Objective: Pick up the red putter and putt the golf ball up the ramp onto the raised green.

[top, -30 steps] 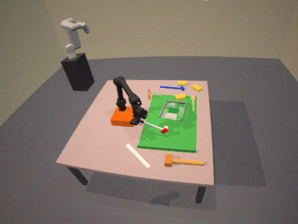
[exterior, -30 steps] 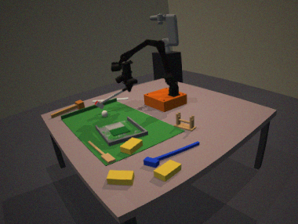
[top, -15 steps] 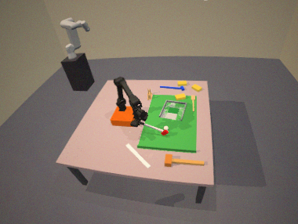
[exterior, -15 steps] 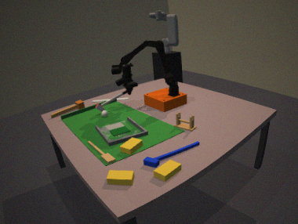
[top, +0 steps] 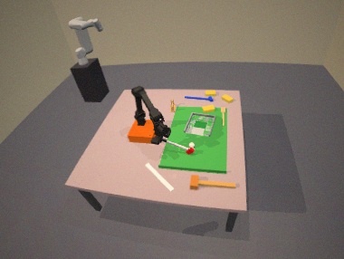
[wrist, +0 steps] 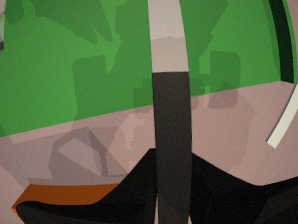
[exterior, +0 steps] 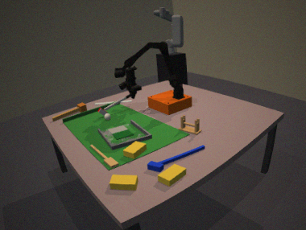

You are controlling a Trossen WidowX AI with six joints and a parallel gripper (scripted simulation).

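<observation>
Right now my gripper tip is 12 cm short of the red putter, 1 cm to the left of it and 1 cm above it. The rest, counted from my gripper tip: white stick 4 cm ahead, 26 cm to the right, 8 cm below; white golf ball 22 cm ahead, 4 cm to the left, 5 cm below; green mat 25 cm ahead, 19 cm to the left, 8 cm below.
</observation>
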